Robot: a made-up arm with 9 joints. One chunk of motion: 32 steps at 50 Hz.
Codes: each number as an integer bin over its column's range. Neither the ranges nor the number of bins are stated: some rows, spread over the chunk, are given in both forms.
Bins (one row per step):
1: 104 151 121 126 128 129
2: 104 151 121 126 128 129
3: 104 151 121 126 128 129
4: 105 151 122 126 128 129
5: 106 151 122 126 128 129
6: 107 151 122 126 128 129
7: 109 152 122 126 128 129
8: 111 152 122 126 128 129
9: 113 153 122 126 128 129
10: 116 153 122 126 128 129
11: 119 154 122 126 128 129
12: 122 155 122 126 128 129
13: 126 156 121 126 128 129
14: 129 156 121 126 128 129
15: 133 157 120 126 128 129
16: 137 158 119 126 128 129
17: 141 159 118 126 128 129
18: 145 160 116 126 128 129
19: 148 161 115 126 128 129
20: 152 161 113 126 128 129
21: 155 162 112 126 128 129
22: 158 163 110 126 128 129
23: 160 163 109 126 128 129
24: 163 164 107 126 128 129
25: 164 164 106 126 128 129
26: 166 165 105 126 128 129
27: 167 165 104 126 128 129
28: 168 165 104 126 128 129
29: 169 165 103 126 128 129
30: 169 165 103 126 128 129
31: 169 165 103 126 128 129
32: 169 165 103 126 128 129
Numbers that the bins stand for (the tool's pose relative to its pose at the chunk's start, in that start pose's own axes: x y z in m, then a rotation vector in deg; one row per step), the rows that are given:
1: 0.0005 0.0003 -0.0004 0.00 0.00 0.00
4: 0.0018 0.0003 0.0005 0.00 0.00 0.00
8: 0.0093 0.0011 0.0005 0.00 0.00 0.00
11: 0.0193 0.0029 0.0005 0.00 0.00 0.00
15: 0.0369 0.0055 -0.0012 0.00 0.00 0.00
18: 0.0520 0.0080 -0.0045 0.00 0.00 0.00
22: 0.0683 0.0106 -0.0094 0.00 0.00 0.00
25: 0.0758 0.0115 -0.0127 0.00 0.00 0.00
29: 0.0821 0.0124 -0.0152 0.00 0.00 0.00
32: 0.0821 0.0124 -0.0152 0.00 0.00 0.00
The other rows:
2: 0.0005 0.0003 -0.0004 0.00 0.00 0.00
3: 0.0005 0.0003 -0.0004 0.00 0.00 0.00
5: 0.0030 0.0003 0.0005 0.00 0.00 0.00
6: 0.0043 0.0003 0.0005 0.00 0.00 0.00
7: 0.0068 0.0011 0.0005 0.00 0.00 0.00
9: 0.0118 0.0020 0.0005 0.00 0.00 0.00
10: 0.0156 0.0020 0.0005 0.00 0.00 0.00
12: 0.0231 0.0037 0.0005 0.00 0.00 0.00
13: 0.0281 0.0046 -0.0004 0.00 0.00 0.00
14: 0.0319 0.0046 -0.0004 0.00 0.00 0.00
16: 0.0419 0.0063 -0.0020 0.00 0.00 0.00
17: 0.0469 0.0072 -0.0028 0.00 0.00 0.00
19: 0.0557 0.0089 -0.0053 0.00 0.00 0.00
20: 0.0607 0.0089 -0.0069 0.00 0.00 0.00
21: 0.0645 0.0098 -0.0078 0.00 0.00 0.00
23: 0.0708 0.0106 -0.0102 0.00 0.00 0.00
24: 0.0745 0.0115 -0.0119 0.00 0.00 0.00
26: 0.0783 0.0124 -0.0135 0.00 0.00 0.00
27: 0.0796 0.0124 -0.0144 0.00 0.00 0.00
28: 0.0808 0.0124 -0.0144 0.00 0.00 0.00
30: 0.0821 0.0124 -0.0152 0.00 0.00 0.00
31: 0.0821 0.0124 -0.0152 0.00 0.00 0.00

